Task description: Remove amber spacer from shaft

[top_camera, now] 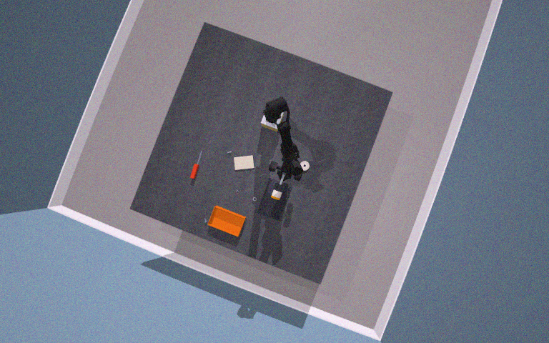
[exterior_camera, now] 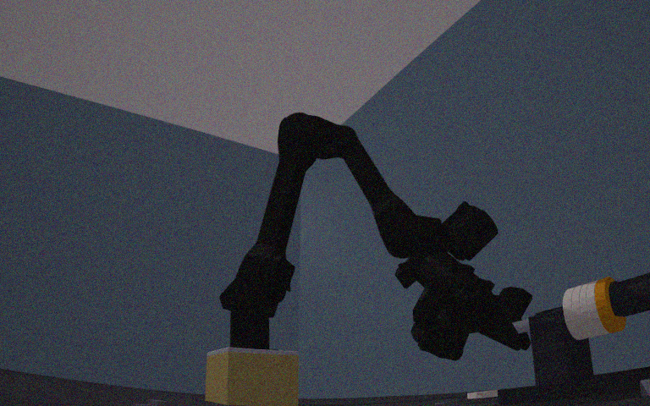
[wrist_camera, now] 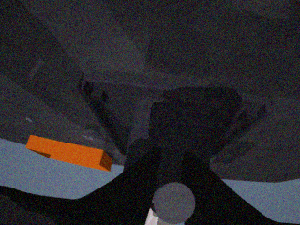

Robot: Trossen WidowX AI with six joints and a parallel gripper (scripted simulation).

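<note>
The pale grey shaft lies 70 mm ahead of my gripper tip, 10 mm to the right of it and 20 mm above it. Round my gripper tip: dark support block: 130 mm ahead, 10 mm to the right, 10 mm below; white ring: 120 mm behind, 120 mm to the left, 50 mm below; amber spacer: 110 mm ahead, 10 mm to the right, 20 mm above.
</note>
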